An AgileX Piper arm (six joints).
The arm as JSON. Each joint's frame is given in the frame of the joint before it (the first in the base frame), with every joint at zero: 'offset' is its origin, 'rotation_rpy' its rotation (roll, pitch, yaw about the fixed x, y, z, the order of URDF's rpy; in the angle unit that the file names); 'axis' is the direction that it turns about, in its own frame. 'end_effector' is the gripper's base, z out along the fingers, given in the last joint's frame.
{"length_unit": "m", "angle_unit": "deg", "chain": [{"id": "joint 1", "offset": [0.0, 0.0, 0.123], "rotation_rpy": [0.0, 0.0, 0.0], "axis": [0.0, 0.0, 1.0]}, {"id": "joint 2", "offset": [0.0, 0.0, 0.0], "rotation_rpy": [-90.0, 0.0, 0.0], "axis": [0.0, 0.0, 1.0]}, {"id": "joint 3", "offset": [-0.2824, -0.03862, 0.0], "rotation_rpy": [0.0, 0.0, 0.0], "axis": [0.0, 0.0, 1.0]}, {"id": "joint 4", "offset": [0.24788, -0.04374, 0.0], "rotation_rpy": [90.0, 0.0, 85.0], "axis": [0.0, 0.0, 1.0]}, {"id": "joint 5", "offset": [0.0, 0.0, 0.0], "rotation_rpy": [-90.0, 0.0, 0.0], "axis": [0.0, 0.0, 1.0]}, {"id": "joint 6", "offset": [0.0, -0.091, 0.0], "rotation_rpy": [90.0, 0.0, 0.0], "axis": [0.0, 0.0, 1.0]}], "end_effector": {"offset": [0.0, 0.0, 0.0], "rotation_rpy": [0.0, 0.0, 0.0]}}
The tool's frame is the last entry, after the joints.
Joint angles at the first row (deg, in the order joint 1, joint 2, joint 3, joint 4, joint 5, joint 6):
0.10 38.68 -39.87 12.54 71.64 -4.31
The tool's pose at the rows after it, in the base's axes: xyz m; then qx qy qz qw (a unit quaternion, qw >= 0):
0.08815, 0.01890, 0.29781, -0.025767, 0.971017, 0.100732, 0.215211
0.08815, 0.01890, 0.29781, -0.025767, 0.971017, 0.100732, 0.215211
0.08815, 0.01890, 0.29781, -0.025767, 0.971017, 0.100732, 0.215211
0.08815, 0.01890, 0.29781, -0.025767, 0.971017, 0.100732, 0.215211
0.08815, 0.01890, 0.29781, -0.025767, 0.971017, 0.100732, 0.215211
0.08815, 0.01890, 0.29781, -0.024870, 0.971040, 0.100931, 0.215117
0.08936, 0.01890, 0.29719, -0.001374, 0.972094, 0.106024, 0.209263
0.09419, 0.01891, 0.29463, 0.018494, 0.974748, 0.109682, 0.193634
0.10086, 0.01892, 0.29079, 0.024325, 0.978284, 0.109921, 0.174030
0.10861, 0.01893, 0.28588, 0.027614, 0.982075, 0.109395, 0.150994
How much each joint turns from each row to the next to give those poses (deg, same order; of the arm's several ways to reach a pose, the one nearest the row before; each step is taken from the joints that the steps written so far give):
0.00 0.00 0.00 0.00 0.00 0.01
0.00 0.00 0.00 0.00 0.00 0.00
0.00 0.00 0.00 0.00 0.00 0.00
0.00 0.00 0.00 0.00 0.00 0.00
0.00 0.00 0.00 0.00 0.00 0.00
0.00 0.00 0.00 0.00 0.00 0.10
0.00 0.40 0.00 0.00 0.00 2.73
0.00 1.60 0.00 0.00 0.00 2.16
0.00 2.25 0.00 0.00 0.00 0.43
0.00 2.68 0.00 0.00 0.00 0.08

